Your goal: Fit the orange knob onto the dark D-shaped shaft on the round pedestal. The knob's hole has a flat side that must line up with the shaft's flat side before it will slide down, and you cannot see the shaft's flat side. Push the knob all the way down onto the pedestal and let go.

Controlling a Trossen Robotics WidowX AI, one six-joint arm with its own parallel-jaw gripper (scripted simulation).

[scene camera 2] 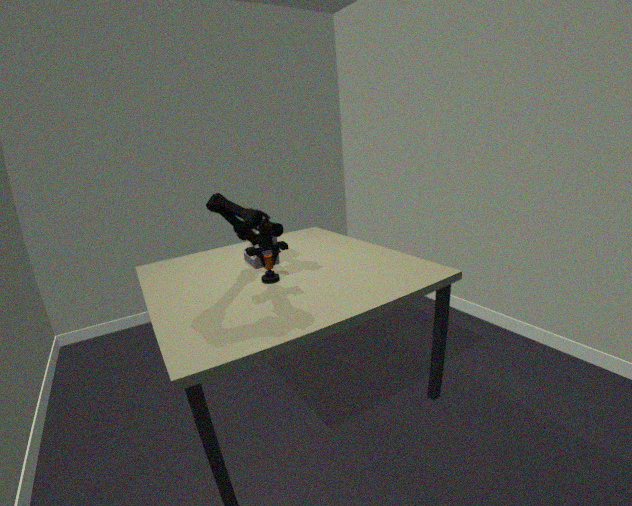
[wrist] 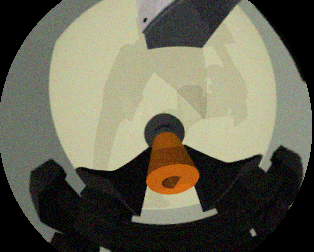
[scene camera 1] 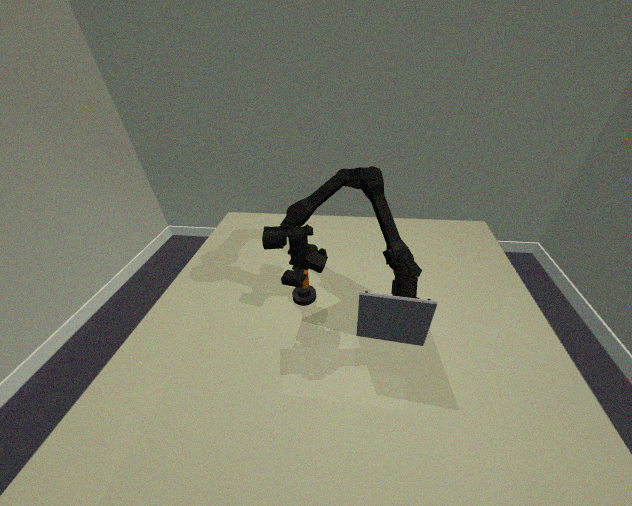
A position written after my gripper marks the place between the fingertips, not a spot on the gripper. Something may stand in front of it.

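With my gripper (scene camera 1: 302,282), which the wrist view shows too (wrist: 167,148), I am carrying an orange knob (wrist: 171,170). I can also see a round pedestal (wrist: 160,123).
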